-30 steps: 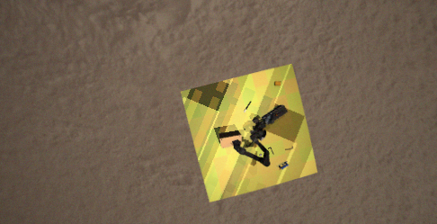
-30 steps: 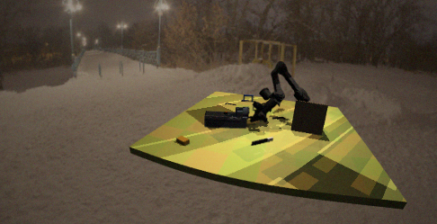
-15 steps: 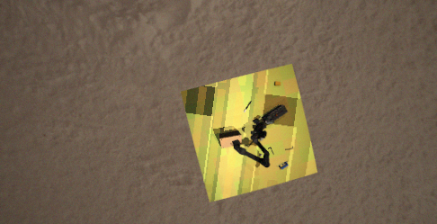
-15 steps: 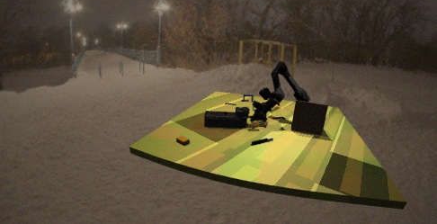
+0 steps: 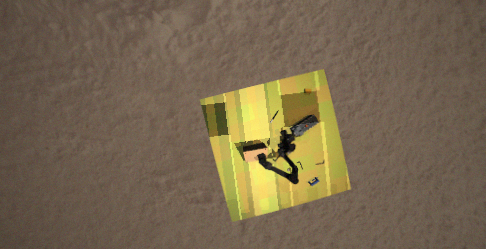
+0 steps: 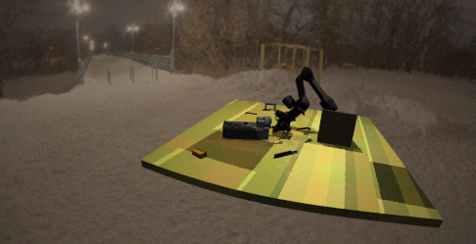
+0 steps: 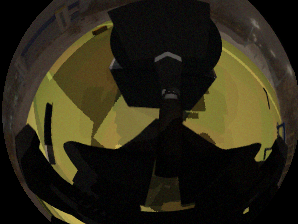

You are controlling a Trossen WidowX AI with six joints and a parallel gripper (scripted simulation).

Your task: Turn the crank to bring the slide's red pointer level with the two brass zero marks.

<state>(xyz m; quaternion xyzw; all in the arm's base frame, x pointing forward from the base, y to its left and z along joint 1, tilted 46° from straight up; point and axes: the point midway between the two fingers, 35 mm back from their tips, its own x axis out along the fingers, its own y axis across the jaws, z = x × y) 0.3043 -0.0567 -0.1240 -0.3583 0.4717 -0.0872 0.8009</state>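
My gripper tip is 2 cm past the crank handle and 3 cm below it. From my gripper tip the other things lie so: black stick (10 cm behind, 21 cm to the left, 2 cm below); red pointer (16 cm ahead, 4 cm to the left, 5 cm above); grey block (7 cm behind, 14 cm to the right).
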